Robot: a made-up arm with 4 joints.
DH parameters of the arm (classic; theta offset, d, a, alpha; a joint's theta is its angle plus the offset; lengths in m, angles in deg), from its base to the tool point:
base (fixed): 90 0.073 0 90
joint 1: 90 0.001 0.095 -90
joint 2: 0 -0.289 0.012 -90
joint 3: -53.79 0 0.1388 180
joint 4: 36.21 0.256 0.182 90
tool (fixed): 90 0.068 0 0
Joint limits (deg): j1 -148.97..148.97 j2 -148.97..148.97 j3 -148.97..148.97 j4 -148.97..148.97
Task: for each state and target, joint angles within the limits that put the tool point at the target. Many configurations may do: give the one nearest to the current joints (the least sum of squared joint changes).
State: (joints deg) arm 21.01 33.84 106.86 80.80
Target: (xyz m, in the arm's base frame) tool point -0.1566 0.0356 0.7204
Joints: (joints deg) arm 48.25 74.47 122.88 26.41
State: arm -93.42 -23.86 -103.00 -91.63
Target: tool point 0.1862 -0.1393 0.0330
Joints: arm -98.15 -21.66 -110.97 -84.31
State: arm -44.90 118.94 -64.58 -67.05
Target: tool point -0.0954 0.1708 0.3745
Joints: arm -31.11 129.02 -77.50 -55.89
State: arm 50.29 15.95 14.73 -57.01
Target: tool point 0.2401 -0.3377 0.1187
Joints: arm 89.46 4.13 -9.44 -39.84
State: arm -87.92 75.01 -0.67 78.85
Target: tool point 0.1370 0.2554 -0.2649
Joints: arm -110.18 92.15 -27.70 106.24
